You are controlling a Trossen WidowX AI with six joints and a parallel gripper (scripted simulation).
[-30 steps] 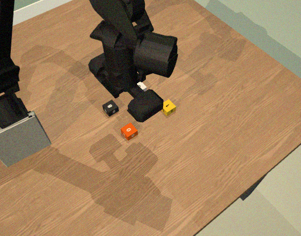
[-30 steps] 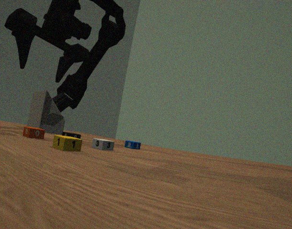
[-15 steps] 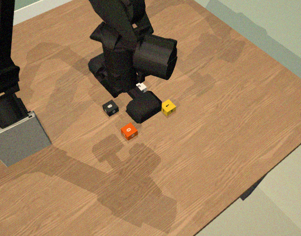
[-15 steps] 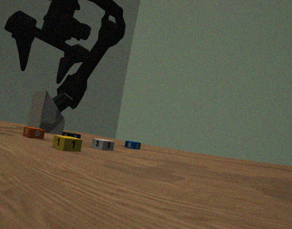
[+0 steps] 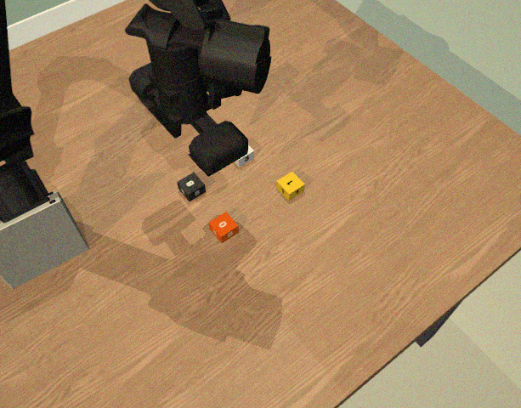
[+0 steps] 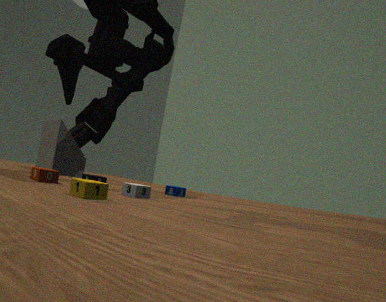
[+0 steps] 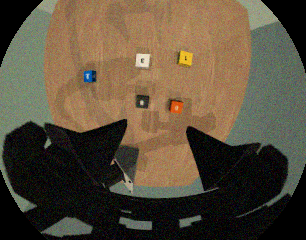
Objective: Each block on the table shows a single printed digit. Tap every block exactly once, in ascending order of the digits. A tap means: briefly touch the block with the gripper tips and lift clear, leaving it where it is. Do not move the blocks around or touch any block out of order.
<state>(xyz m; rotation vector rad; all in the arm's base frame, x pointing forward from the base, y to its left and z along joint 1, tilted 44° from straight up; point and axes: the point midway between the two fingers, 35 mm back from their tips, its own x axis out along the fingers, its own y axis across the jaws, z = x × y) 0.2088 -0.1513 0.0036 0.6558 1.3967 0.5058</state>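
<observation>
Now: the orange block 120 mm below my gripper tip and 60 mm to the right of it. Round my gripper tip: yellow block marked 1: 130 mm ahead, 120 mm below, 70 mm to the right; black block: 120 mm below, 40 mm to the left, 10 mm ahead; white block marked 3: 120 mm below, 110 mm ahead, 40 mm to the left.
</observation>
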